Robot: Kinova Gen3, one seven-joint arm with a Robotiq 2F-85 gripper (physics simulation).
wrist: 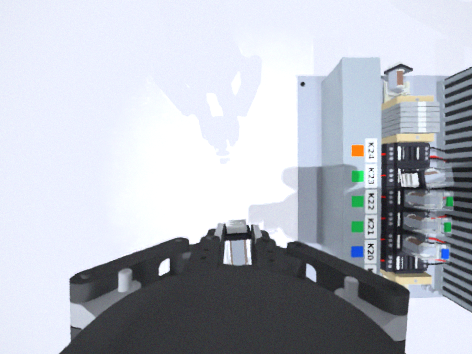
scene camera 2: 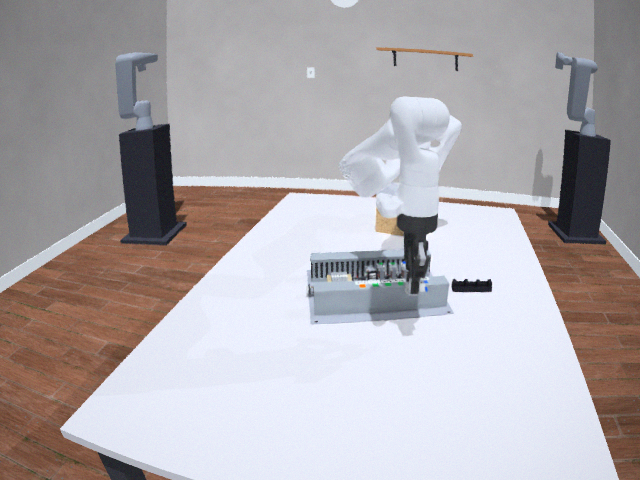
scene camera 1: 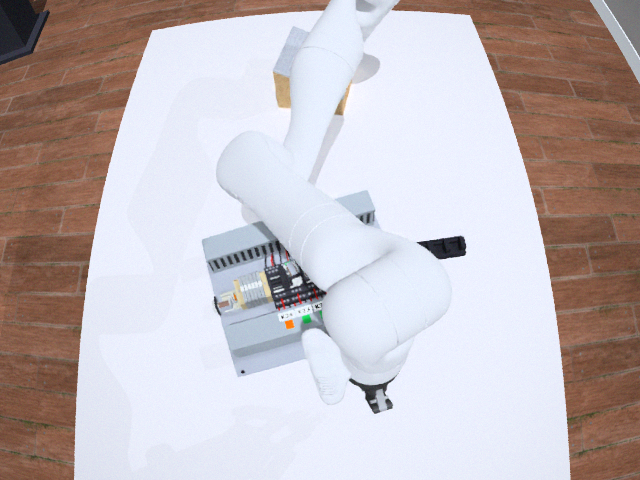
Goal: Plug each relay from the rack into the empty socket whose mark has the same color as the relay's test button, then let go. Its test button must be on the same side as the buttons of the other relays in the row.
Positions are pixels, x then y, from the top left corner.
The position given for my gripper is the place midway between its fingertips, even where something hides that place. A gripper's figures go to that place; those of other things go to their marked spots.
Labels:
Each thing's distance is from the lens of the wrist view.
my gripper (wrist: 238, 234): 0.17 m
blue-button relay (wrist: 237, 242): 0.15 m

